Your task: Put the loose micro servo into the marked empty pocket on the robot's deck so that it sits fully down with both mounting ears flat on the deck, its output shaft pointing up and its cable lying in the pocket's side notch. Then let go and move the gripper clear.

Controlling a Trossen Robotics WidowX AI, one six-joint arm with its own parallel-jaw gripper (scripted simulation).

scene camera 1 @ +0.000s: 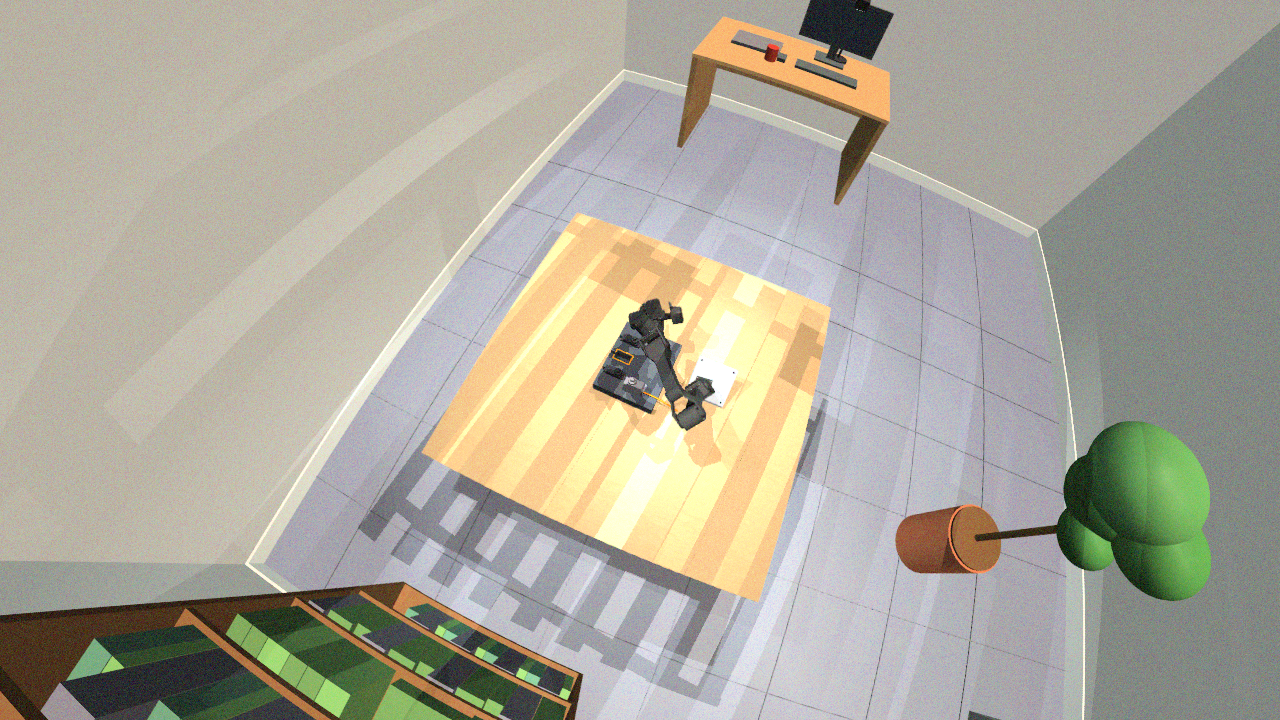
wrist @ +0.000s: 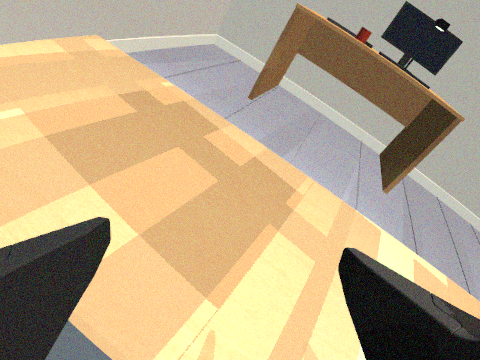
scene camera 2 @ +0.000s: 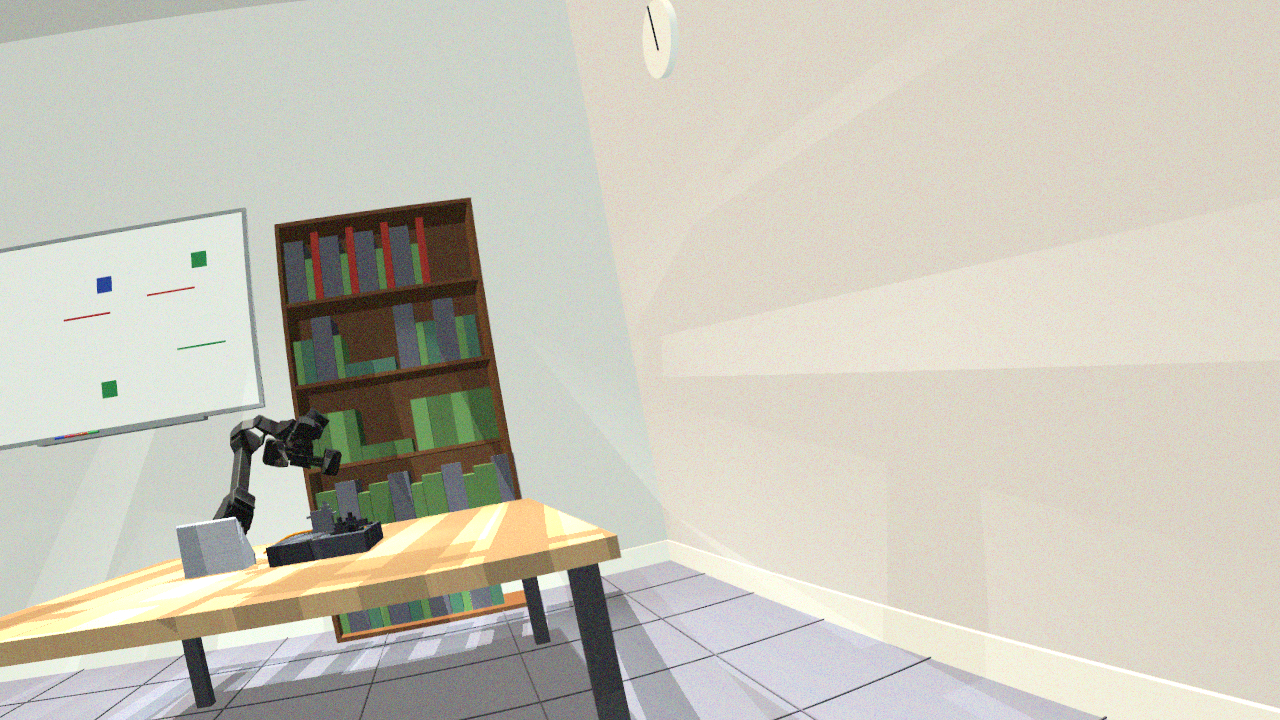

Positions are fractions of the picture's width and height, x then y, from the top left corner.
The gripper shows in scene camera 1 (0.51, 0.42), in the wrist view (0.48, 0.68) and in scene camera 2 (0.24, 0.65).
